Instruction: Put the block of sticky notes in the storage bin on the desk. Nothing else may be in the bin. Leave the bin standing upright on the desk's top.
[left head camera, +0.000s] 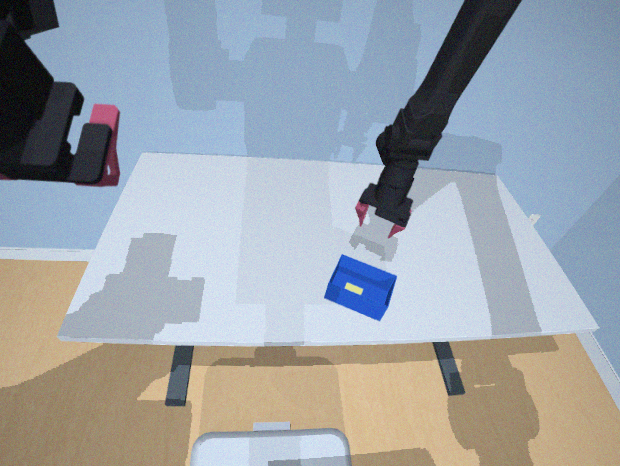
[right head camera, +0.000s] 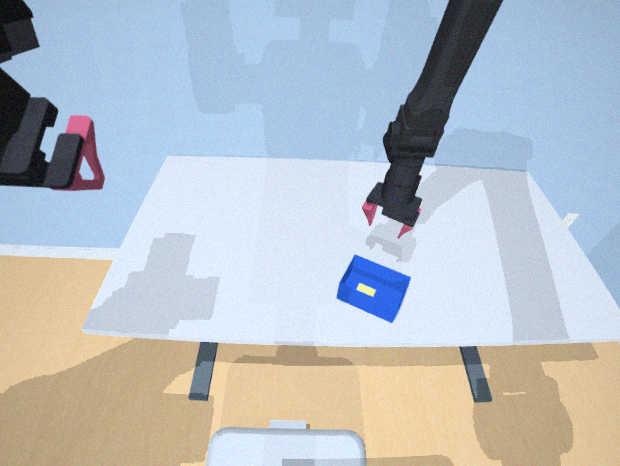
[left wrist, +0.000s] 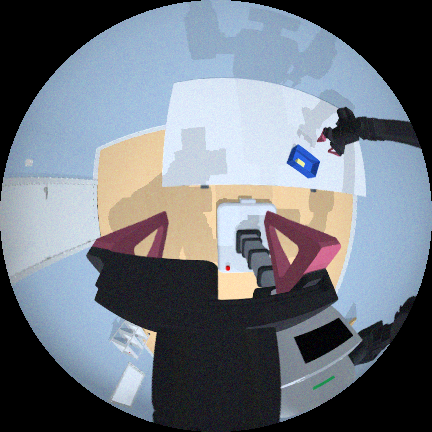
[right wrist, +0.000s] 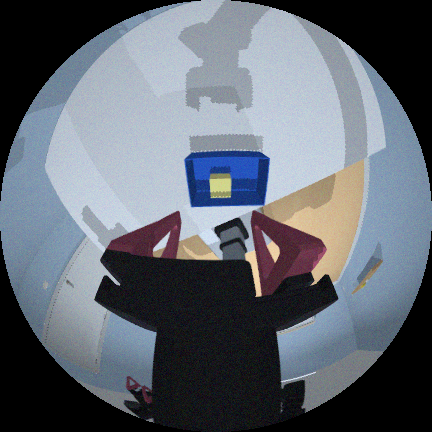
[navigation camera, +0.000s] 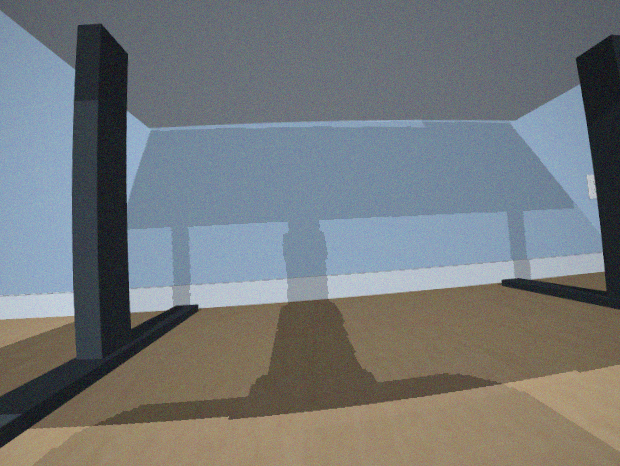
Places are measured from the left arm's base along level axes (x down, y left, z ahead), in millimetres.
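Pixels of known places: left gripper, between the fingertips: (left head camera: 67, 176) (right head camera: 59, 181) (left wrist: 215, 216) (right wrist: 134, 380); right gripper, between the fingertips: (left head camera: 374, 230) (right head camera: 384, 230) (left wrist: 322, 145) (right wrist: 215, 215).
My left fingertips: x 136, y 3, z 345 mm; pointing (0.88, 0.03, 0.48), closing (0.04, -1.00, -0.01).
Observation:
Ahead of a thing's pixels: the offset from my left fingertips to its middle. Level surfaces: height alone.
The yellow block of sticky notes @[dx +533, dy -424, dz +205 mm] (left head camera: 353, 288) (right head camera: 365, 289) (left wrist: 300, 162) (right wrist: 220, 185) lies inside the blue storage bin @[dx +517, dy -449, dz +222 mm] (left head camera: 358, 305) (right head camera: 371, 306) (left wrist: 311, 170) (right wrist: 266, 180). The bin stands upright on the white desk @[dx +554 mm] (left head camera: 200, 210) (right head camera: 215, 210) (left wrist: 200, 110) (right wrist: 125, 150). My right gripper (left head camera: 375, 226) (right head camera: 384, 230) (left wrist: 322, 145) (right wrist: 215, 215) is open and empty, above the desk and behind the bin in the head camera views, apart from bin and block. My left gripper (left wrist: 215, 216) is open and empty, high up at the left, away from the bin.
Dark desk legs (left head camera: 178, 375) (right head camera: 203, 370) (navigation camera: 102, 200) stand under the desk. The robot's pale base (left head camera: 270, 448) (right head camera: 286, 448) (left wrist: 227, 220) is in front of it. A blue wall rises behind the desk. A white door (left wrist: 50, 215) (right wrist: 80, 305) is off to the side.

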